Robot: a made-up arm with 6 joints. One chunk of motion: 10 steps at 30 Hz.
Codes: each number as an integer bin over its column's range. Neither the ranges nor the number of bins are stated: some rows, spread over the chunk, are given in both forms.
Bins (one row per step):
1: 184 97 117 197 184 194
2: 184 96 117 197 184 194
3: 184 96 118 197 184 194
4: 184 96 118 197 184 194
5: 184 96 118 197 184 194
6: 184 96 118 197 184 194
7: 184 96 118 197 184 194
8: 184 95 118 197 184 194
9: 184 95 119 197 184 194
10: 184 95 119 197 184 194
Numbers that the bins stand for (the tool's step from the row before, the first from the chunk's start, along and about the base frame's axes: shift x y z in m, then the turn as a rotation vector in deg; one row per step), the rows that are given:
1: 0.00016 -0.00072 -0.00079 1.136 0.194 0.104
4: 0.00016 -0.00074 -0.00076 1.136 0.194 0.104
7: 0.00016 -0.00074 -0.00076 1.136 0.194 0.104
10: 0.00016 -0.00076 -0.00073 1.136 0.194 0.104
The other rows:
2: 0.00016 -0.00074 -0.00079 1.136 0.194 0.104
3: 0.00016 -0.00074 -0.00076 1.136 0.194 0.104
5: 0.00016 -0.00074 -0.00076 1.136 0.194 0.104
6: 0.00016 -0.00074 -0.00076 1.136 0.194 0.104
8: 0.00016 -0.00076 -0.00076 1.136 0.194 0.104
9: 0.00016 -0.00076 -0.00073 1.136 0.194 0.104

